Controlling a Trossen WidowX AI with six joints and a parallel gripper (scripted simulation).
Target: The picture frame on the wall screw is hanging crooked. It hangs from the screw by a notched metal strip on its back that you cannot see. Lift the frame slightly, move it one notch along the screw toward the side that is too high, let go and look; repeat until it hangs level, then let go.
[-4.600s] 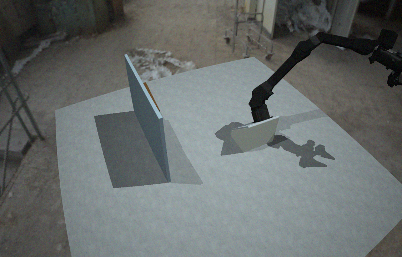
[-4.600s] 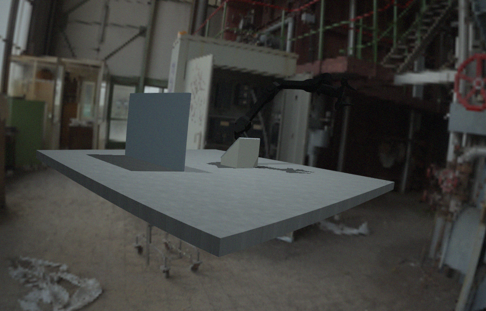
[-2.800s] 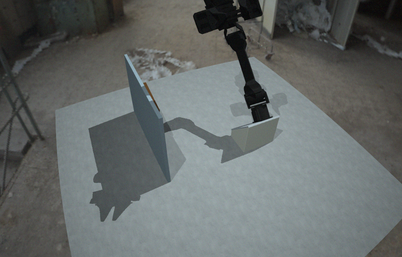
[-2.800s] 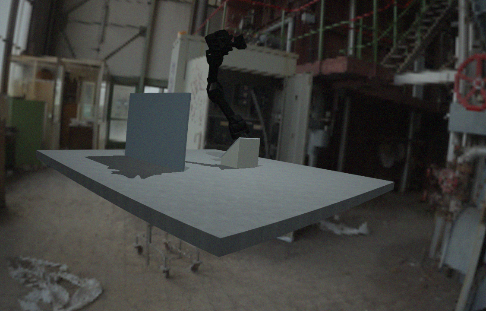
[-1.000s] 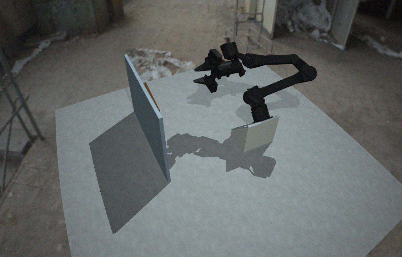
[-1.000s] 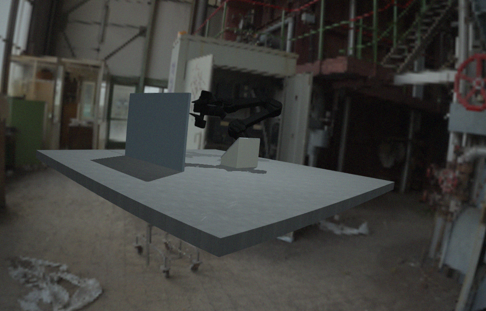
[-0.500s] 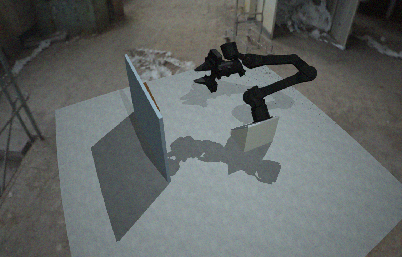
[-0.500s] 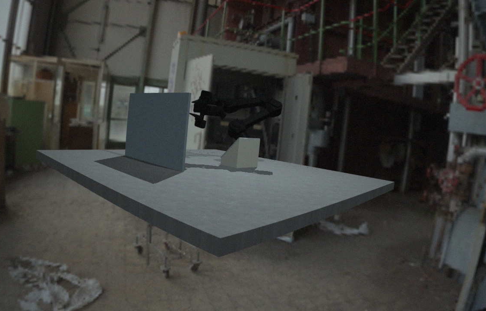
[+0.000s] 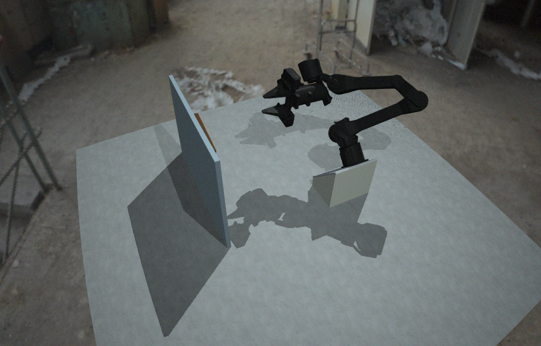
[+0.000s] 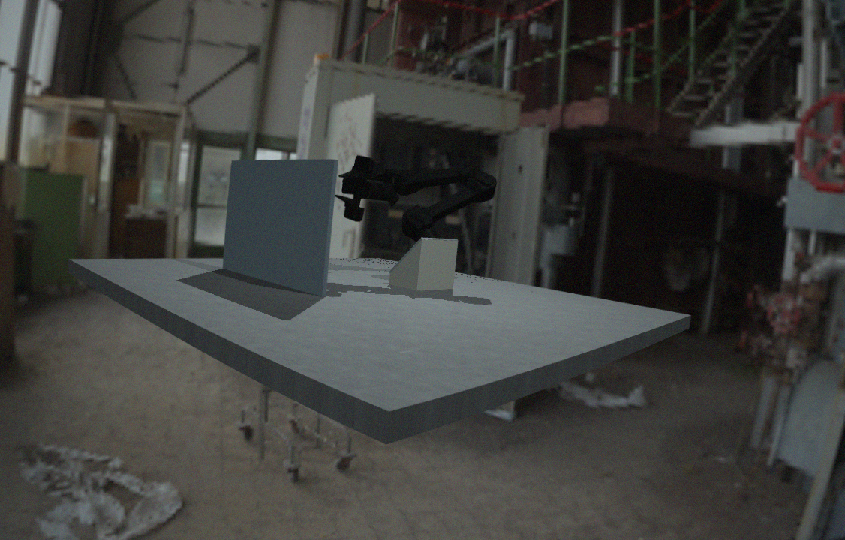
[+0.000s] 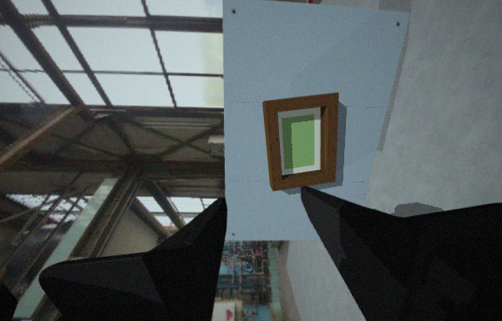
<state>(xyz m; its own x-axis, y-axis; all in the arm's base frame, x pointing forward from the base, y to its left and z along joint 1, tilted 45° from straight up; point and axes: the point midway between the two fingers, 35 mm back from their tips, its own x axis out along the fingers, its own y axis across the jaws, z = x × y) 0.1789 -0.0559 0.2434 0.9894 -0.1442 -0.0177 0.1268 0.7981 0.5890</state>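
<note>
The picture frame lies 20 cm ahead of my gripper tip, 9 cm below it and 2 cm to the right of it. The rest, counted from my gripper tip: wall panel 21 cm ahead, 10 cm below, 1 cm to the right.
</note>
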